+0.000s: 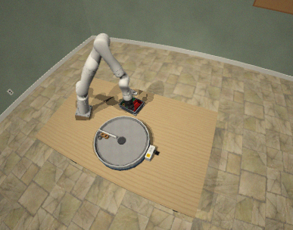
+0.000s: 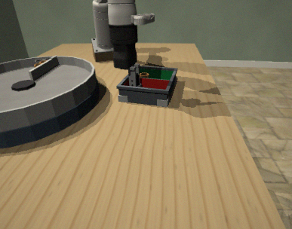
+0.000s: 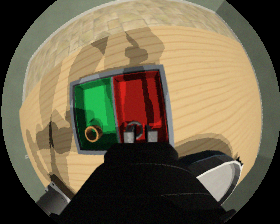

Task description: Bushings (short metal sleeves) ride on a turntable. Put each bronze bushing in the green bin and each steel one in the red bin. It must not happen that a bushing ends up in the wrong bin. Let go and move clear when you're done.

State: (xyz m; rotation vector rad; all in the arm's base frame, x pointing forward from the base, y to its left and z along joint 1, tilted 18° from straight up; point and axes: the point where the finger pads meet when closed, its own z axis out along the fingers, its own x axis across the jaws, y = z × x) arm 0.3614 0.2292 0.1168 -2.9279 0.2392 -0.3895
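The bin lies 40 mm behind my hand, 40 mm to the left of it and 20 mm below it. Also, from my hand: grey turntable (110 mm ahead, 310 mm to the right, 10 mm above).
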